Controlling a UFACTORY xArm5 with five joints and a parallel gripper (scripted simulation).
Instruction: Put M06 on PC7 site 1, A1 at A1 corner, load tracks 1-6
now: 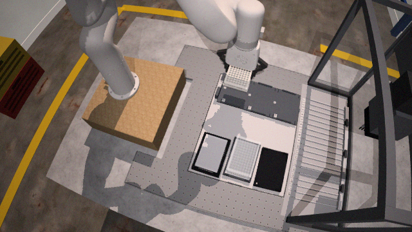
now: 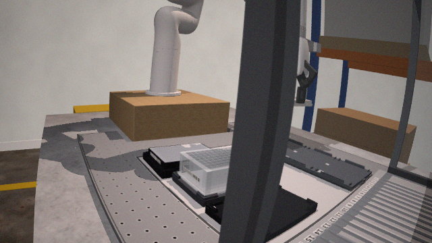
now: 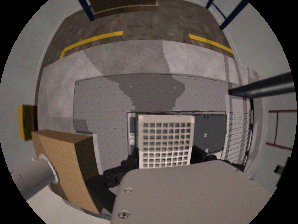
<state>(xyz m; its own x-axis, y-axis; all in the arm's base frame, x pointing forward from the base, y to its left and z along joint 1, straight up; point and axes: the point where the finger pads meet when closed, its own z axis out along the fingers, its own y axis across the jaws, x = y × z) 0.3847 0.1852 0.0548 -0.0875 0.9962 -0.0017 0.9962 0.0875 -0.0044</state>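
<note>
The carrier PC7 lies 10 cm ahead of my hand, 1 cm to the left of it and 12 cm below it. Round my hand: white 96-well plate M06: 1 cm below; plate nest S3: 22 cm ahead, 24 cm to the right, 13 cm below.
</note>
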